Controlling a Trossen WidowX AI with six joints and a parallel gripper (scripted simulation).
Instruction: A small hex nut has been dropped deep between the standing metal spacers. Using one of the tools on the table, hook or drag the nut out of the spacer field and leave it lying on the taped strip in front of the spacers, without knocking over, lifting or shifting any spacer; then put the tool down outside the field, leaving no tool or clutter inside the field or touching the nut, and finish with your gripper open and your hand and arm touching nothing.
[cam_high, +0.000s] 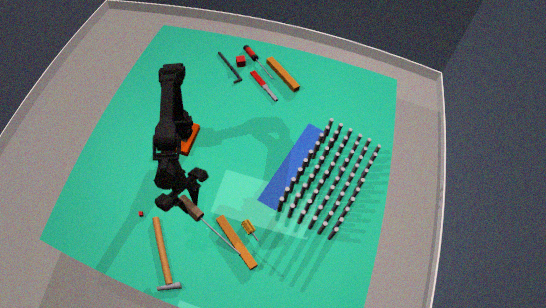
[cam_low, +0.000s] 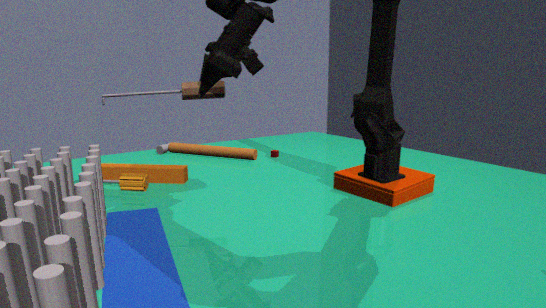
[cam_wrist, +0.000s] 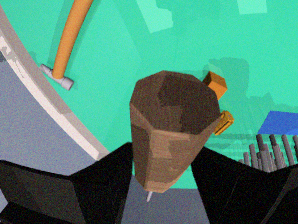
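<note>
The hook tool is 90 mm ahead of my gripper tip, 40 mm to the right of it and 10 mm below it. From my gripper tip the other things lie so: yellow-handled tool: 170 mm ahead, 60 mm to the left, 160 mm below; then blue taped strip: 230 mm ahead, 370 mm to the left, 180 mm below; then red cube: 230 mm behind, 60 mm to the right, 170 mm below.
</note>
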